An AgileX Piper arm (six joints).
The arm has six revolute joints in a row. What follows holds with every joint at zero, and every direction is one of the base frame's. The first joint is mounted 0.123 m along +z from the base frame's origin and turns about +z. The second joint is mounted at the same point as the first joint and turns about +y. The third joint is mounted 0.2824 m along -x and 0.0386 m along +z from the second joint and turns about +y. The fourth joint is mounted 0.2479 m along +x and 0.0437 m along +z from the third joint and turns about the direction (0.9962, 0, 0.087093). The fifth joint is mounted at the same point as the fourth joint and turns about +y. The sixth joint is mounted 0.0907 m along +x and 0.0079 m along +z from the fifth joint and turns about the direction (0.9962, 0, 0.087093). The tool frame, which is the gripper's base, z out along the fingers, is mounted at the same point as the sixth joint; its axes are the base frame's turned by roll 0, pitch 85.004 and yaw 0 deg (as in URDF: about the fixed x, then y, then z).
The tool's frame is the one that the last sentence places.
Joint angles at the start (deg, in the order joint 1, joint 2, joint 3, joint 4, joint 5, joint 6): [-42.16, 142.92, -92.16, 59.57, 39.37, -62.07]
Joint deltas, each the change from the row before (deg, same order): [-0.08, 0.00, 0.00, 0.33, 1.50, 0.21]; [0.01, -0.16, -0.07, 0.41, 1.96, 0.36]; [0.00, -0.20, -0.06, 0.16, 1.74, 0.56]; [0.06, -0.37, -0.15, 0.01, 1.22, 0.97]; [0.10, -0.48, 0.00, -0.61, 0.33, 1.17]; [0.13, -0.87, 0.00, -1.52, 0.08, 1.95]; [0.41, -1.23, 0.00, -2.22, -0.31, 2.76]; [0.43, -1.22, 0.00, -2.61, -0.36, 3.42]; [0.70, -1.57, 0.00, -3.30, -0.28, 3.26]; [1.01, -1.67, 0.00, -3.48, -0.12, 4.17]
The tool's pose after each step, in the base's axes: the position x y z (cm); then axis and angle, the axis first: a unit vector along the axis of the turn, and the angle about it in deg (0 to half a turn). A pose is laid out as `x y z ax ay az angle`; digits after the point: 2 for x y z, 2 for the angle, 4 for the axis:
37.95 -27.50 2.80 0.2239 0.9548 0.1955 147.25
38.00 -27.23 3.05 0.2226 0.9514 0.2129 147.44
38.02 -27.00 3.31 0.2218 0.9481 0.2279 147.72
38.11 -26.85 3.71 0.2237 0.9451 0.2383 147.84
38.14 -26.78 4.07 0.2260 0.9441 0.2399 148.14
38.16 -26.76 4.67 0.2285 0.9444 0.2362 148.67
38.27 -26.64 5.50 0.2315 0.9458 0.2276 149.34
38.35 -26.52 6.29 0.2379 0.9465 0.2179 150.26
38.51 -26.25 7.33 0.2359 0.9501 0.2040 151.16
38.76 -25.75 8.45 0.2378 0.9522 0.1916 152.25

